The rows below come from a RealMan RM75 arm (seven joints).
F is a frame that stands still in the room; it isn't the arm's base.
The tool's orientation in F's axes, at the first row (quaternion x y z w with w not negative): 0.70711, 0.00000, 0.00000, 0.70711
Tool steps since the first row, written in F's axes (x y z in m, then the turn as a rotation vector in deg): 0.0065, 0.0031, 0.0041, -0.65, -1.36, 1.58; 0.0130, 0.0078, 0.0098, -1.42, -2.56, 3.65; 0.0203, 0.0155, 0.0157, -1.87, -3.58, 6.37; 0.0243, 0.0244, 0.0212, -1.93, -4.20, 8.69; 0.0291, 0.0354, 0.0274, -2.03, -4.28, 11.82
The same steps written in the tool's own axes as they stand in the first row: 0.0065, 0.0041, -0.0031, -0.65, 1.58, 1.36; 0.0130, 0.0098, -0.0078, -1.42, 3.65, 2.56; 0.0203, 0.0157, -0.0155, -1.87, 6.37, 3.58; 0.0243, 0.0212, -0.0244, -1.93, 8.69, 4.20; 0.0291, 0.0274, -0.0354, -2.03, 11.82, 4.28
